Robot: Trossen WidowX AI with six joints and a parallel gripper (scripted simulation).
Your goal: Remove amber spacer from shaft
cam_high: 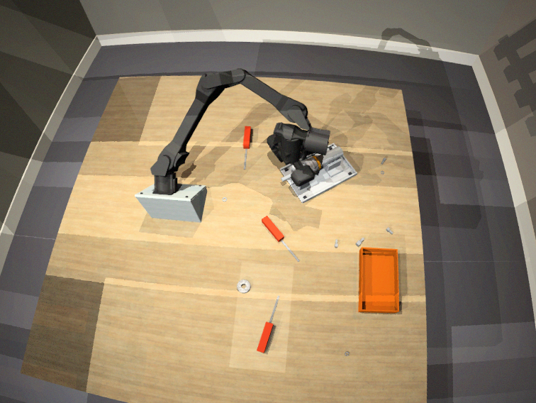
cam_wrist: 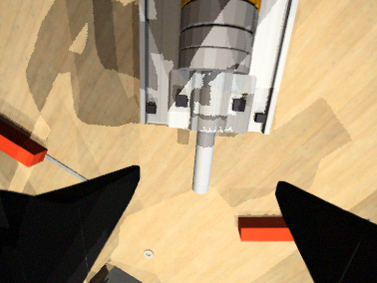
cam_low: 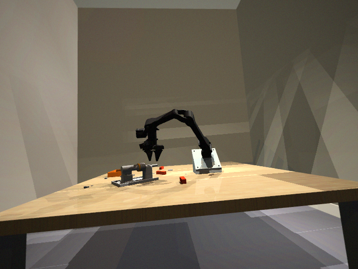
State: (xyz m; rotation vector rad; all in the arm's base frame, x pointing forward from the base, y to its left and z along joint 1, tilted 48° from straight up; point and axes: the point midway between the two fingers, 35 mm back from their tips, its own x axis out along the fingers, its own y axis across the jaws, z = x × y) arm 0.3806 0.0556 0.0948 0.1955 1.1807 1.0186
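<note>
My gripper tip is now 40 mm short of the grey shaft, 30 mm to the right of it and 30 mm above it. Also, from my gripper tip: orange tray 300 mm ahead, 310 mm to the right, 100 mm below; amber spacer 90 mm ahead, 60 mm to the left, 30 mm below.
</note>
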